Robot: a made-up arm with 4 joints.
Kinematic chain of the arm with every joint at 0, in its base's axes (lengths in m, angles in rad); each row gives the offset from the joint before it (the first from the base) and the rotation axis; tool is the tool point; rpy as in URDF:
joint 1: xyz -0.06 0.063 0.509 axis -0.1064 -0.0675 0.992
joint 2: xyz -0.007 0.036 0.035 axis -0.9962 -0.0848 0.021
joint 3: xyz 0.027 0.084 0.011 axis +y
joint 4: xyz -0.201 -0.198 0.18 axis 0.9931 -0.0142 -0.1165
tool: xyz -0.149 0 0.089 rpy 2.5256 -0.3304 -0.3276
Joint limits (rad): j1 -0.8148..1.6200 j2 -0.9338..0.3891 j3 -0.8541..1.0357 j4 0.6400..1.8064
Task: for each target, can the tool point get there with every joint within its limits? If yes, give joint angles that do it. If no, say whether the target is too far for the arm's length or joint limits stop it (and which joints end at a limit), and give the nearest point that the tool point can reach.
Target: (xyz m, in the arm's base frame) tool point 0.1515 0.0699 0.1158
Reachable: no: joint limits stop it (at a limit: joint 1, joint 3, joint 4) | nearest point 0.0508 -0.2992 0.3835 | short by 0.467 m
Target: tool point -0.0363 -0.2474 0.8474
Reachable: yes | joints 1.1330 -0.2128 0.2226 1.0038
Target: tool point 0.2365 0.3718 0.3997
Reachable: no: joint limits stop it (at a limit: joint 1, joint 2, joint 3) | nearest point 0.3170 0.1539 0.7358 | short by 0.409 m
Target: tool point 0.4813 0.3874 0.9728
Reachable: no: too far | nearest point 0.2691 0.1646 0.8134 | short by 0.346 m
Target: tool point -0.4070 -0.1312 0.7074
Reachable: yes | joints -0.3657 -0.6682 0.2218 0.8950
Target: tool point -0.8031 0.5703 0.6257
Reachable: no: too far | nearest point -0.4324 0.2737 0.5803 | short by 0.477 m
